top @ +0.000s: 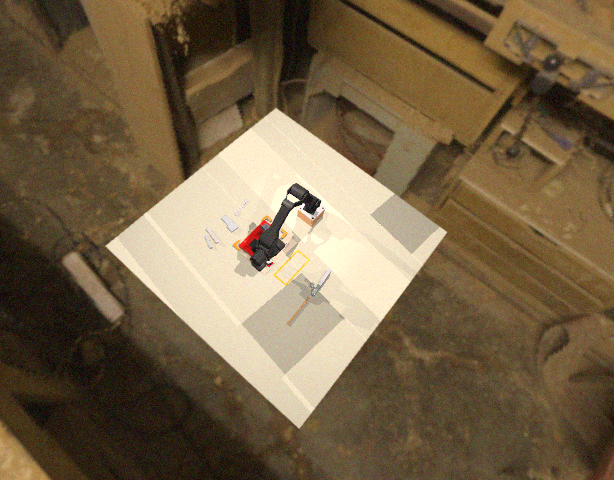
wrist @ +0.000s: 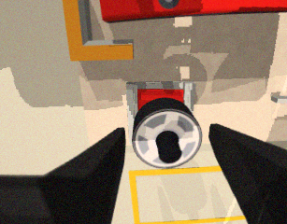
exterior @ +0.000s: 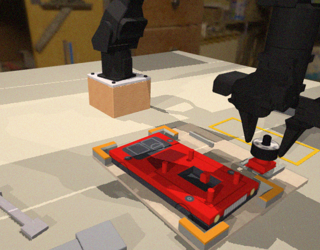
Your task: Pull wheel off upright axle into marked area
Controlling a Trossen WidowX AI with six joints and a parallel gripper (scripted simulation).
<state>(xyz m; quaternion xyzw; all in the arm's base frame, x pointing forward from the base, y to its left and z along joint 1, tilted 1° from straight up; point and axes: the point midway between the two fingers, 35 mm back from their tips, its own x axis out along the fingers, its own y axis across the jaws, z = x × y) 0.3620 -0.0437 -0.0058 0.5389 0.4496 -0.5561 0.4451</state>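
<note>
Right now the wheel is right at my gripper tip. From my gripper tip the other things lie so: black axle: right at my gripper tip.
</note>
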